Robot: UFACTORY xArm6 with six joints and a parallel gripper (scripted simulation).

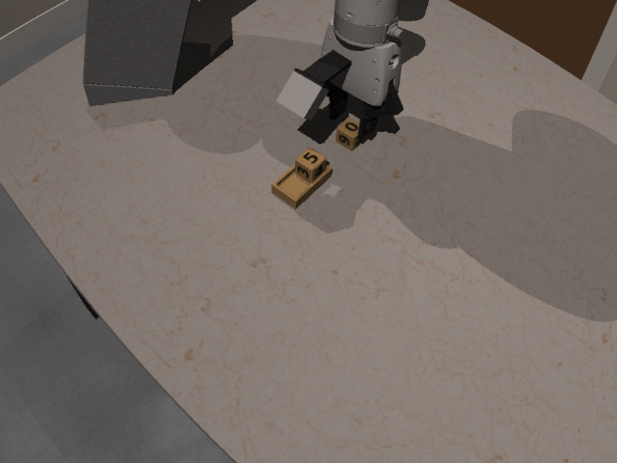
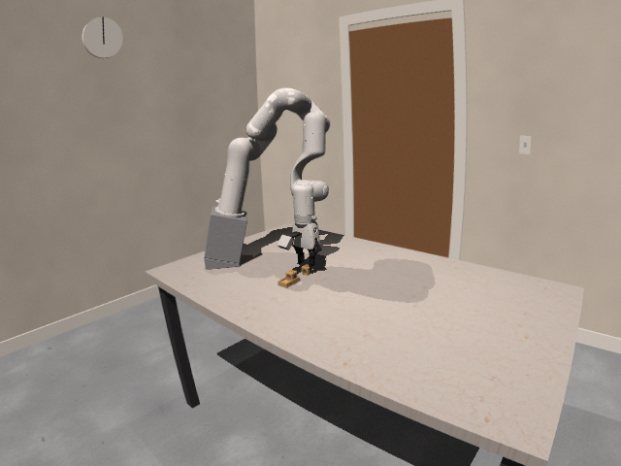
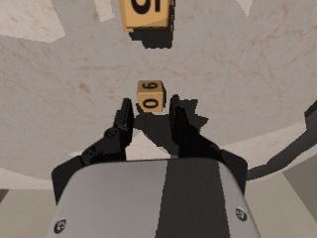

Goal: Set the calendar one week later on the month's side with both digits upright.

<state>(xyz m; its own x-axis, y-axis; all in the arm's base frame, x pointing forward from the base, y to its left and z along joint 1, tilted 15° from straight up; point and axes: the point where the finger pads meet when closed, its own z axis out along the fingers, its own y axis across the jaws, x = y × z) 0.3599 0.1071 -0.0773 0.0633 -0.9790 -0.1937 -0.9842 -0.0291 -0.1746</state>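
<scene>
The wooden tray is 10 mm ahead of my hand, 110 mm to the right of it and 50 mm below it.
</scene>
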